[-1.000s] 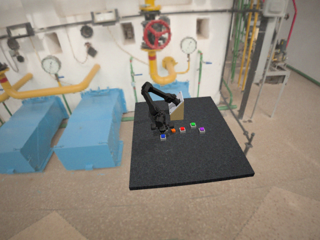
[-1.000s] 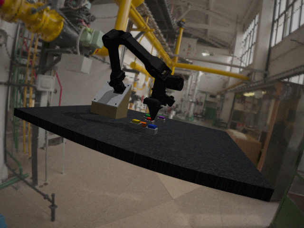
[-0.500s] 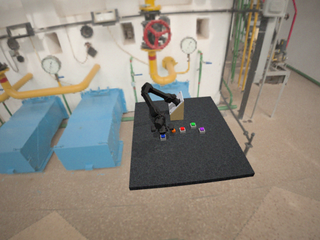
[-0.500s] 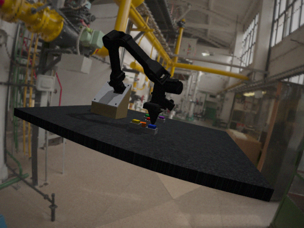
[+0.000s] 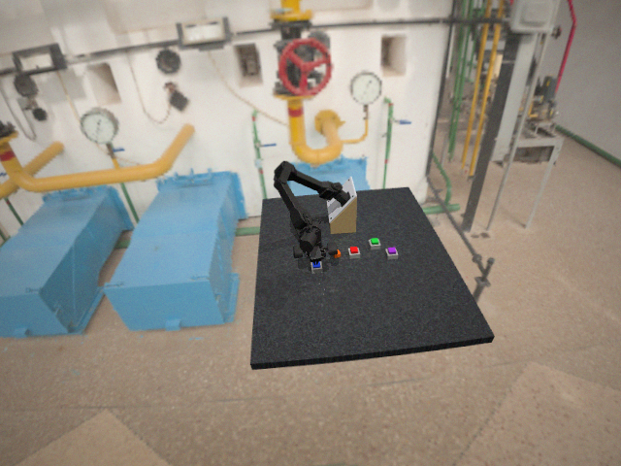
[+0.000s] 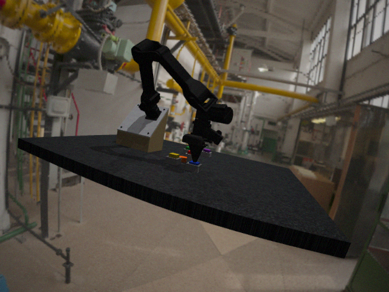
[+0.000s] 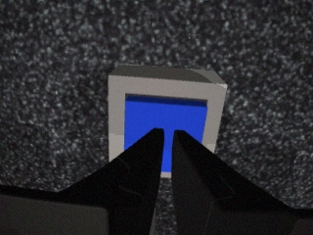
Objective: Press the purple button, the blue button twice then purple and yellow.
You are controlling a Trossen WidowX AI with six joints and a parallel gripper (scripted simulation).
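The purple button lies 36 cm to the left of my gripper tip and 5 cm behind it. Round my gripper tip: yellow button (9 cm behind, 2 cm to the left); then blue button (1 cm below); then orange block (10 cm to the left, 8 cm behind, 2 cm below).
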